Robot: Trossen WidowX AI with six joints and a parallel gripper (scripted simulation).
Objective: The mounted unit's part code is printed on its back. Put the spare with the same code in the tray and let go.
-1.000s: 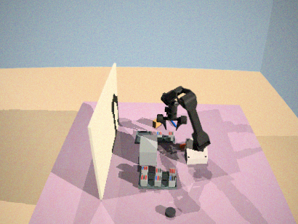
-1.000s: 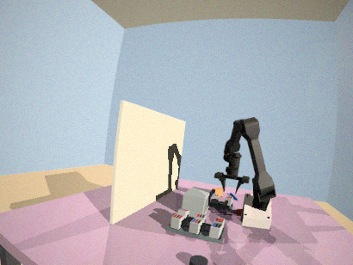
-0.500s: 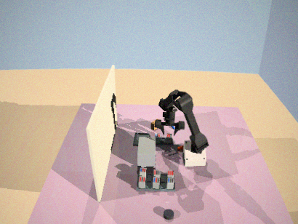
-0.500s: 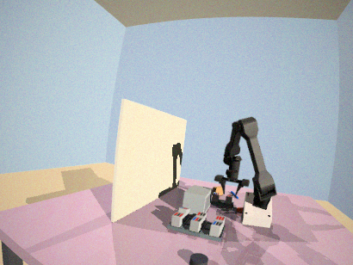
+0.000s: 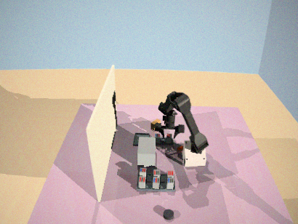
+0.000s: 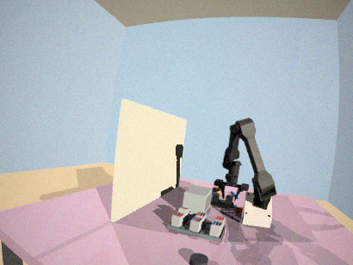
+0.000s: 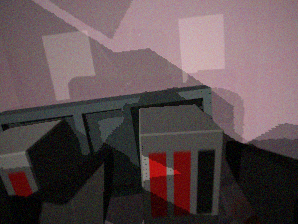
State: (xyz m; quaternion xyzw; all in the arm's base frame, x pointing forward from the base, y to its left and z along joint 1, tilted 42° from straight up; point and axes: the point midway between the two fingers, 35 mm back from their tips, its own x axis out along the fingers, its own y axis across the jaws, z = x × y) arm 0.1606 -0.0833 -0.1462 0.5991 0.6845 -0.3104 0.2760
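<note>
Right now the grey-blue tray is 180 mm ahead of my gripper tip and 20 mm below it. The rest, counted from my gripper tip: black puck: 580 mm to the left, 20 mm below, 20 mm behind; cream panel: 350 mm ahead, 200 mm above, 190 mm to the left.
</note>
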